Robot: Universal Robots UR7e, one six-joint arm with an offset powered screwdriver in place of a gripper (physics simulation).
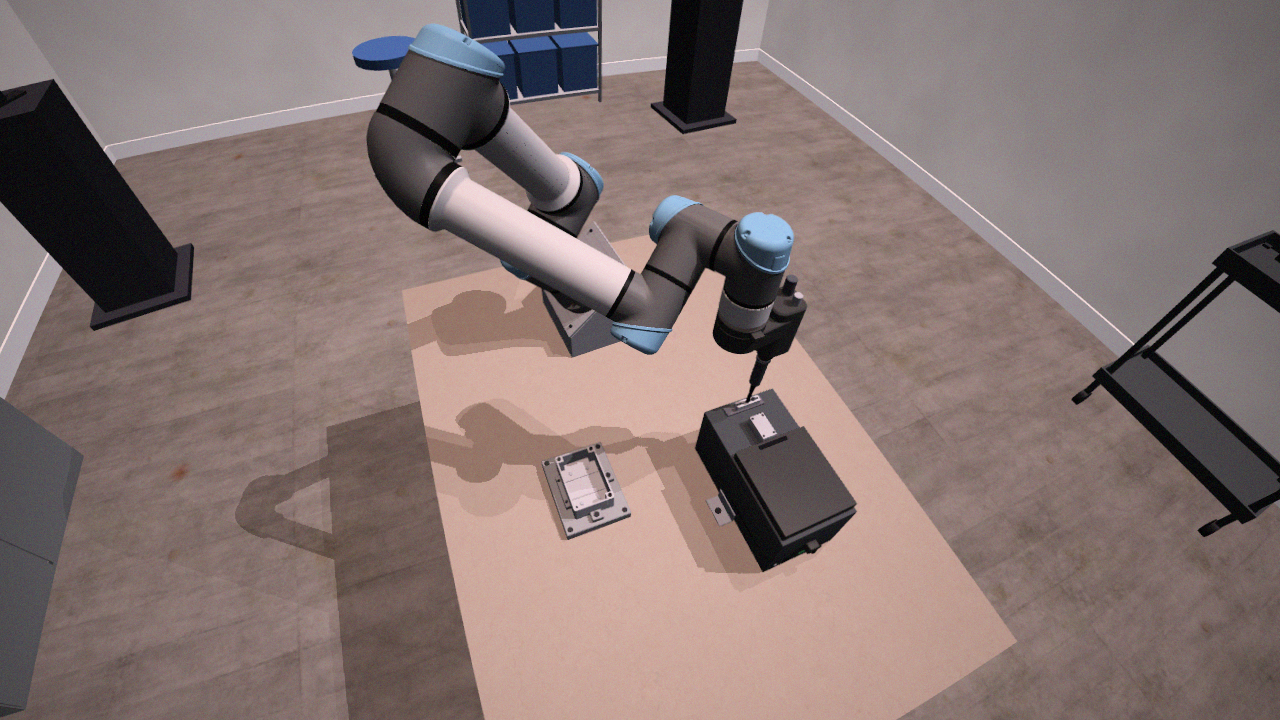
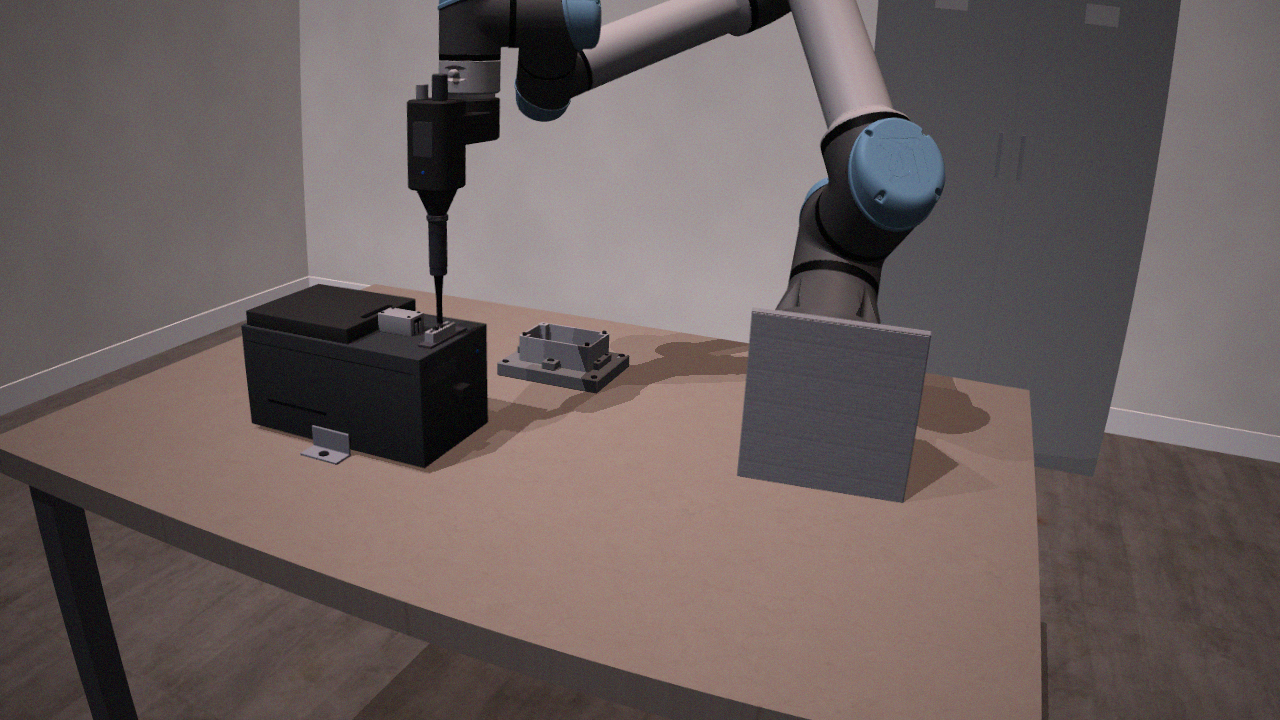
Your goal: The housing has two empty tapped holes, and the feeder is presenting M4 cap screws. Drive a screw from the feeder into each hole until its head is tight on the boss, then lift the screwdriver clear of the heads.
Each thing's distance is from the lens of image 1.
black screw feeder [image 1: 732, 433]: 100 cm
black lid [image 1: 797, 487]: 96 cm
